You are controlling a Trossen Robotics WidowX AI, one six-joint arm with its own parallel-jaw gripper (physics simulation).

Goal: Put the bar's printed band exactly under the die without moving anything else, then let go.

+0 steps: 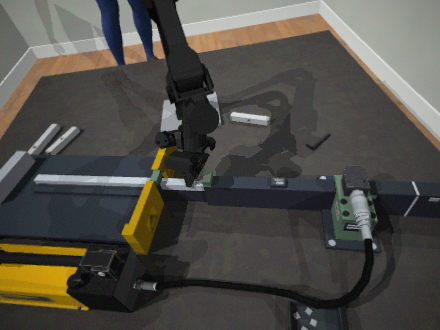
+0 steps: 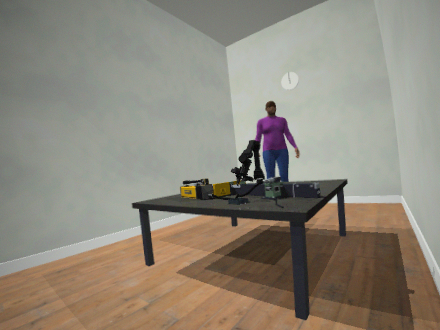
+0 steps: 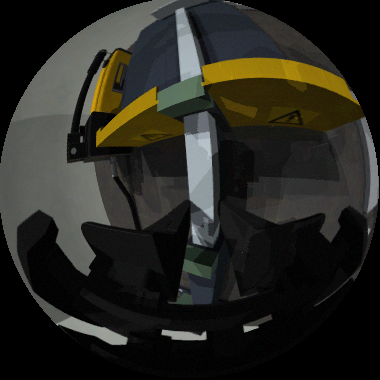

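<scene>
The long silver bar lies level through the green guide in the yellow plate. Its near end is by a second green guide. My gripper is shut on the bar between the two guides, one finger on each side. A green station with a dark block on top stands farther right on the rail; I cannot tell whether this holds the die. The printed band cannot be made out.
A dark rail runs right from the second guide. A black cable links the station to the yellow and black unit. Loose silver bars, a hex key and a tray of pale chips lie around.
</scene>
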